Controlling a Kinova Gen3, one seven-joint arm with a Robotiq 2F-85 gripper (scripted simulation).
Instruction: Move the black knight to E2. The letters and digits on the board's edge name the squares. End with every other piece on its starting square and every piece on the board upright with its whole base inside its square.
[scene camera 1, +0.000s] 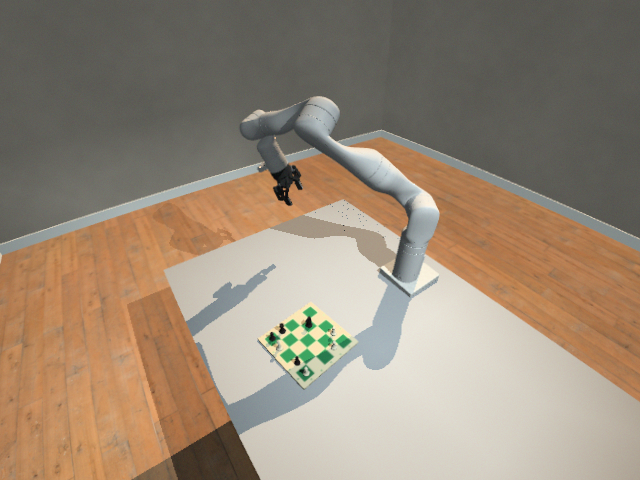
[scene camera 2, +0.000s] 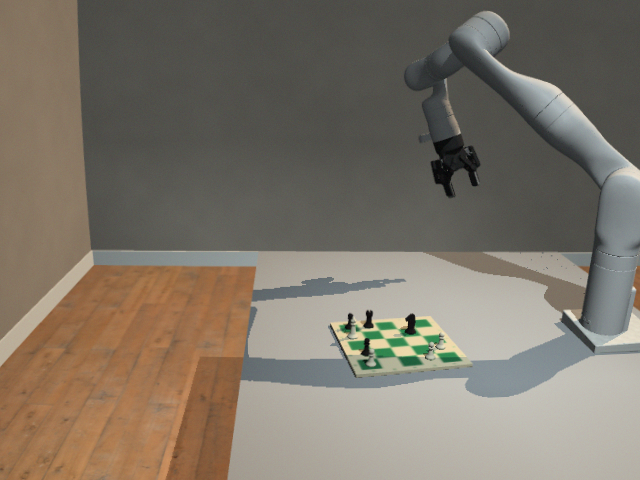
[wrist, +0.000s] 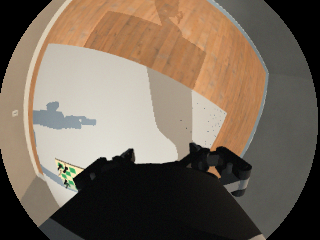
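Note:
My gripper (scene camera 2: 464, 191), visible. Gripper also in the wrist view (wrist: 161, 152).

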